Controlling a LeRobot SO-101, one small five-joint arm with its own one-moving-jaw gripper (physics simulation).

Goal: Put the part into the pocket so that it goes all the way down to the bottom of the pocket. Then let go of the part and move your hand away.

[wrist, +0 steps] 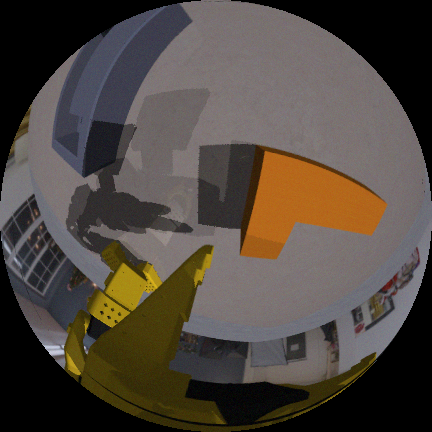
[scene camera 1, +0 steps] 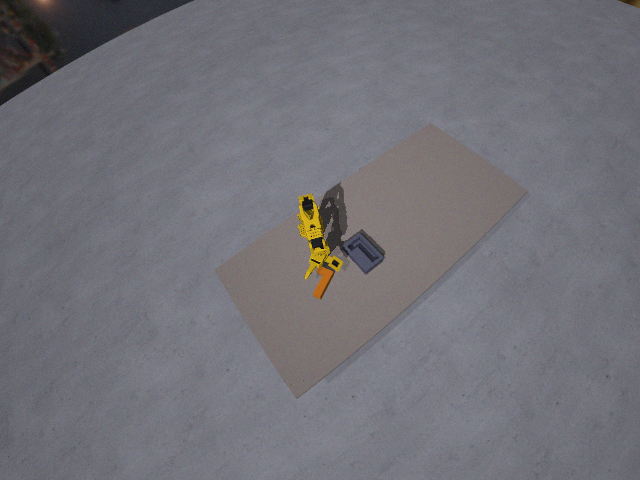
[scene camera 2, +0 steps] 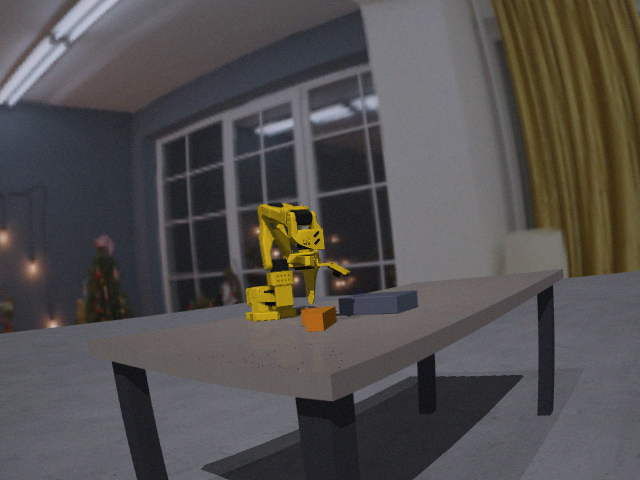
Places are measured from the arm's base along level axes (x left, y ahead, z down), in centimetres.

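Where they show: end effector, tool point: (wrist: 212, 254) (scene camera 1: 323, 261) (scene camera 2: 310, 301); arm's base, origin of the base link: (wrist: 132, 260) (scene camera 2: 278, 318).
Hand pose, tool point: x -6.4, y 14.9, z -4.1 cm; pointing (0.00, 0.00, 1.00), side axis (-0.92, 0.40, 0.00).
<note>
Each offset is from my tool point to the top centre of the thing. Level surfaces: height alone.
The part, an orange L-shaped block {dx -5.5, dy +4.8, dz +1.1 cm} (scene camera 1: 325, 283) (scene camera 2: 318, 319) (wrist: 305, 190), lies flat on the table. Its short-leg end is nearest the arm. The blue-grey block with the pocket {dx +14.4, dy +6.1, dz +0.5 cm} (scene camera 1: 370, 265) (scene camera 2: 379, 303) (wrist: 142, 60) sits on the table beside the part, apart from it. Its recess opens upward in scene camera 1; the block is partly cut off in the wrist view. My gripper (scene camera 1: 322, 271) (scene camera 2: 329, 287) is wide open and empty, above the table by the part's short-leg end. In the wrist view one notched jaw (wrist: 160, 300) points up toward the part without touching it.
The tan table top {dz +4.1 cm} (scene camera 1: 439, 170) (scene camera 2: 222, 348) (wrist: 310, 100) carries everything. The yellow arm's base (scene camera 2: 268, 304) stands near the table's far long edge. Dark shadows of the arm fall between the base and the pocket block.
</note>
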